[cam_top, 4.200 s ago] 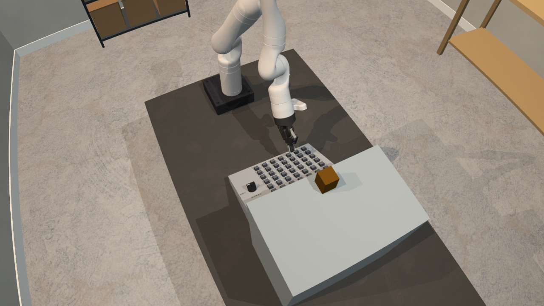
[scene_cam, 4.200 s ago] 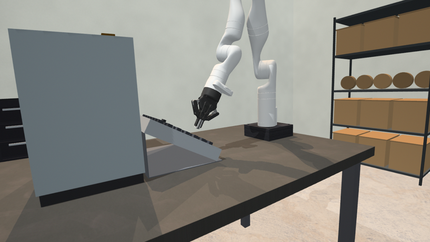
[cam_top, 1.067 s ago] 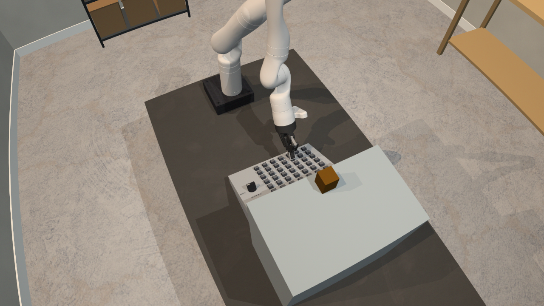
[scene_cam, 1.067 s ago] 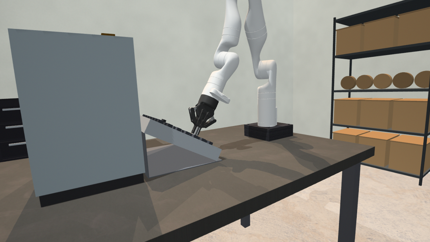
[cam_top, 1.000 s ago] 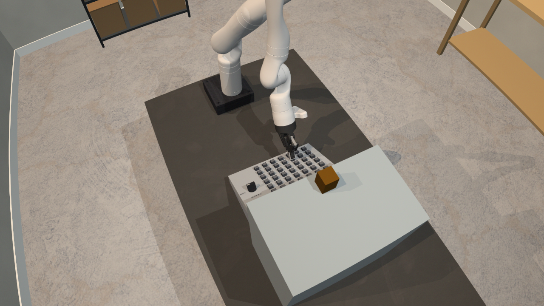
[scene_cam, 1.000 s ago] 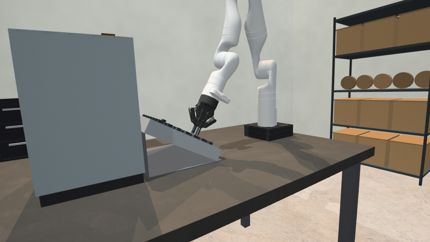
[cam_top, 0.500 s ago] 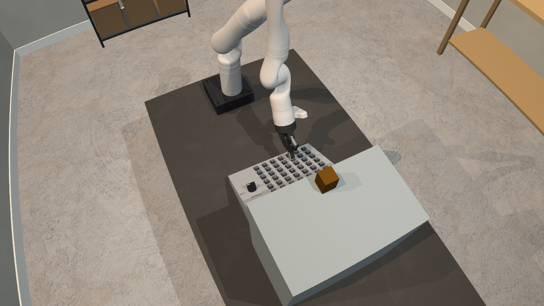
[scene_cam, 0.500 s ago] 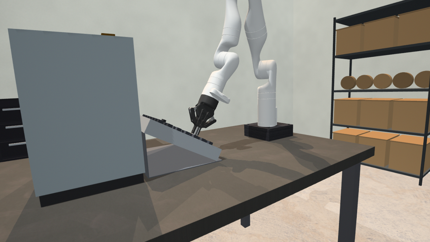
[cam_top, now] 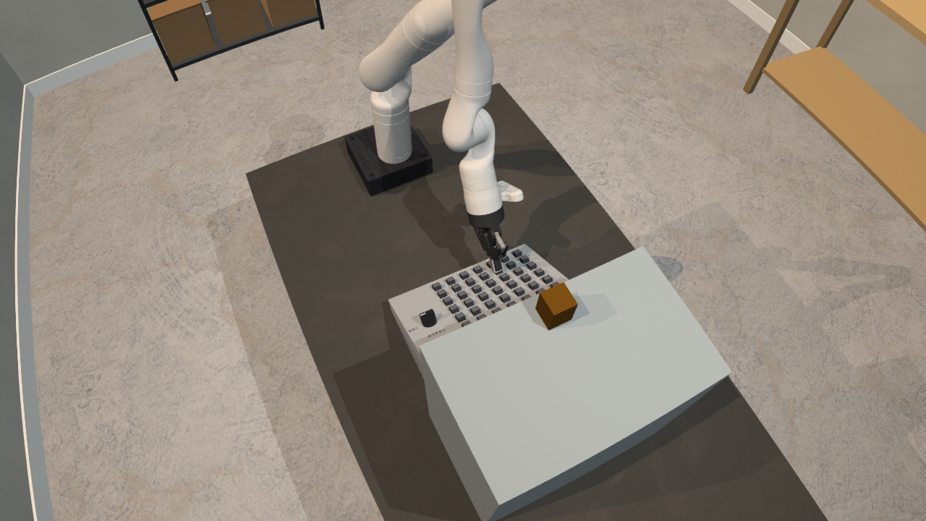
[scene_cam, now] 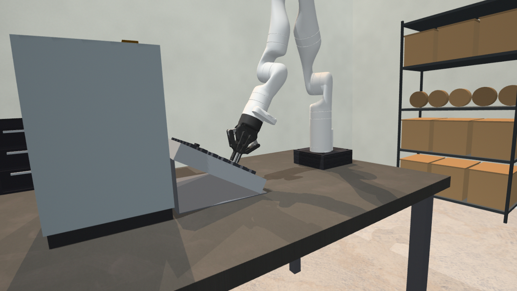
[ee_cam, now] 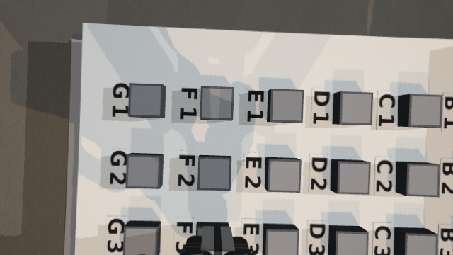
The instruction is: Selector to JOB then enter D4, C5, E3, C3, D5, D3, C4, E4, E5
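Now: the key E2 40 mm to the left of my hand and 40 mm ahead of it. From my hand the other things lie so: key E1: 70 mm to the left, 40 mm ahead; key D1: 70 mm to the left, 70 mm ahead, 10 mm above; sloped keypad panel: 90 mm ahead, 80 mm to the right, 20 mm below.
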